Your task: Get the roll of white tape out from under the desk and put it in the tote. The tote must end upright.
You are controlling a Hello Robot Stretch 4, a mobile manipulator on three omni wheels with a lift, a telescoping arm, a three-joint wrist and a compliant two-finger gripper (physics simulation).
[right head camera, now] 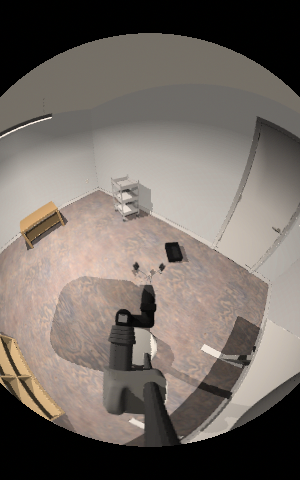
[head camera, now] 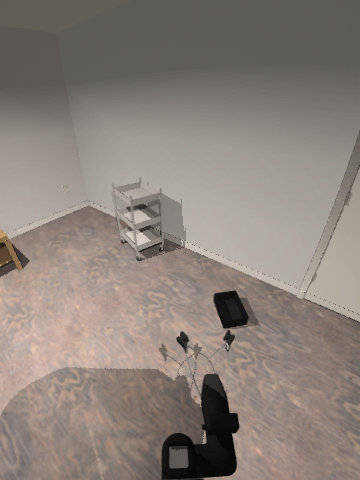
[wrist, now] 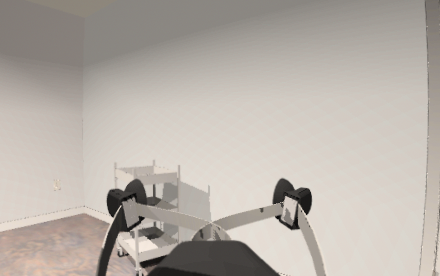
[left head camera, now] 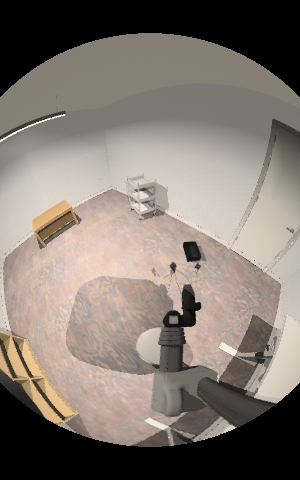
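Pixels of known places: gripper, fingertip midpoint: (right head camera: 148, 262) (head camera: 205, 331) (wrist: 210, 196) (left head camera: 184, 262); robot's base, link origin: (right head camera: 136, 345) (left head camera: 156, 344).
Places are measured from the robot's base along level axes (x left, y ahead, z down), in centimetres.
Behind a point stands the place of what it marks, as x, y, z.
Note:
The black tote (head camera: 231, 309) @(-49.5, 132.6, 2.4) (left head camera: 191, 251) @(-48.7, 131.9, 2.5) (right head camera: 173, 252) @(-48.8, 131.5, 2.4) stands upright on the floor, with its opening up, a little beyond the gripper in the head camera view. My gripper (head camera: 206, 340) @(-8.7, 47.8, -94.4) (left head camera: 185, 266) @(-8.7, 47.8, -94.4) (right head camera: 149, 267) @(-8.7, 47.8, -94.4) (wrist: 210, 196) @(-8.7, 47.8, -94.4) is open, its two fingertips wide apart with nothing between them. It is held above the floor and apart from the tote. Part of the pale desk (left head camera: 282, 365) (right head camera: 277, 355) @(-84.3, -21.1, -92.2) shows at the lower right of both side head camera views, with dark shadow under it. The roll of white tape does not show in any view.
A grey three-tier cart (head camera: 147, 199) @(25.7, 213.4, -66.4) (left head camera: 148, 185) @(23.6, 214.6, -64.6) (right head camera: 131, 184) @(23.2, 215.4, -68.3) (wrist: 157, 178) @(26.7, 212.8, -67.0) stands near the far wall. A low wooden table (left head camera: 52, 213) @(209.2, 169.6, -42.2) (right head camera: 40, 214) @(205.0, 169.8, -42.2) stands left of it. A wooden shelf unit stands at the lower left. A door (head camera: 340, 250) @(-129.6, 134.3, -58.4) (left head camera: 270, 200) @(-137.1, 128.4, -106.6) (right head camera: 265, 200) @(-147.7, 119.9, -113.6) is at the right.

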